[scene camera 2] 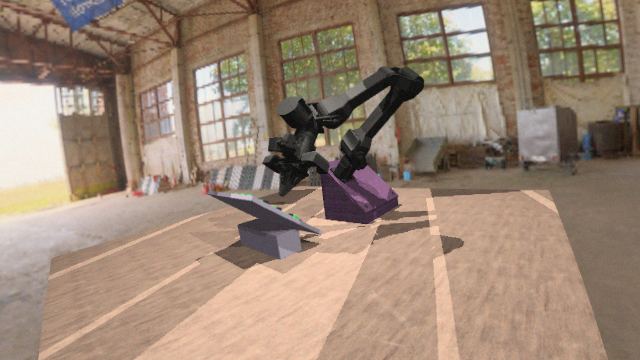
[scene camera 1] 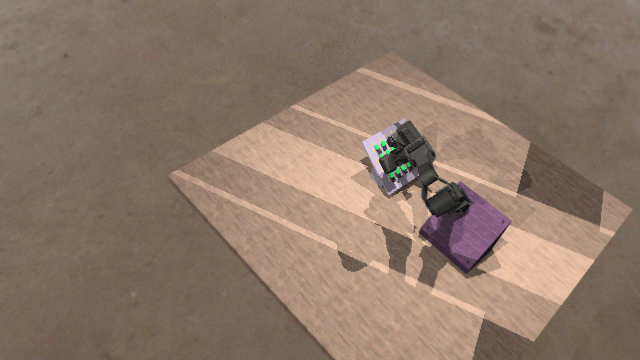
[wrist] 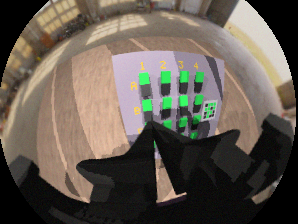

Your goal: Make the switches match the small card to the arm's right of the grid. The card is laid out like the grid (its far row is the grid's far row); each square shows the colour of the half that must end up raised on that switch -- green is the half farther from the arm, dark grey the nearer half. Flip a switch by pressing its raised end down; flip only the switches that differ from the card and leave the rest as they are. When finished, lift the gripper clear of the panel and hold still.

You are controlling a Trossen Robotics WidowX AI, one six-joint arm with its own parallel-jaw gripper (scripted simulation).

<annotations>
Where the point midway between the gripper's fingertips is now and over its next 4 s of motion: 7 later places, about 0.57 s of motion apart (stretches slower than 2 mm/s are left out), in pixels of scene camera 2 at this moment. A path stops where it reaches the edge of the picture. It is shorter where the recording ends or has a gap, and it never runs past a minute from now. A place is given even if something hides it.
The gripper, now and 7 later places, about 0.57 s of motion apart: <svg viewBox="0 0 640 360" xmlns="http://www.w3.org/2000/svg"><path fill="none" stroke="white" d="M281 195L278 205L278 206L277 207L278 204L284 184L267 190L263 201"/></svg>
</annotations>
